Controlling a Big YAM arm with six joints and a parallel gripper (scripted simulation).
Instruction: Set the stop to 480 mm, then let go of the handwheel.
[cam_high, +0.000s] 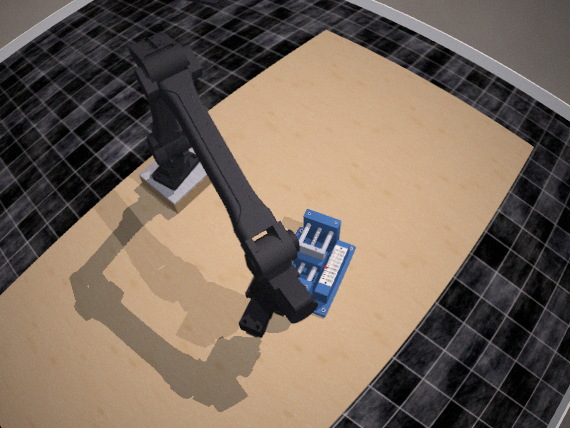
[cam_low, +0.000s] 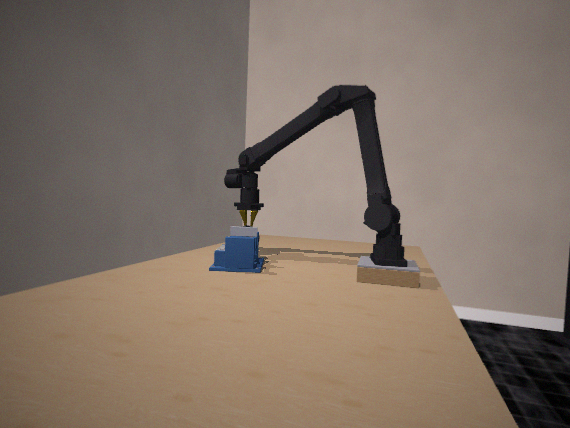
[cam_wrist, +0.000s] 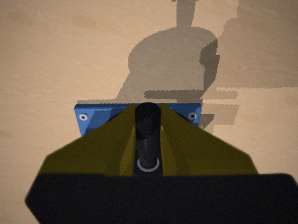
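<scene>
My gripper is now 1 cm to the right of the black handwheel handle. The rest, counted from my hand: sliding stop block: 15 cm to the left, 2 cm below, 1 cm behind; black handwheel: 3 cm to the left, 1 cm below.
</scene>
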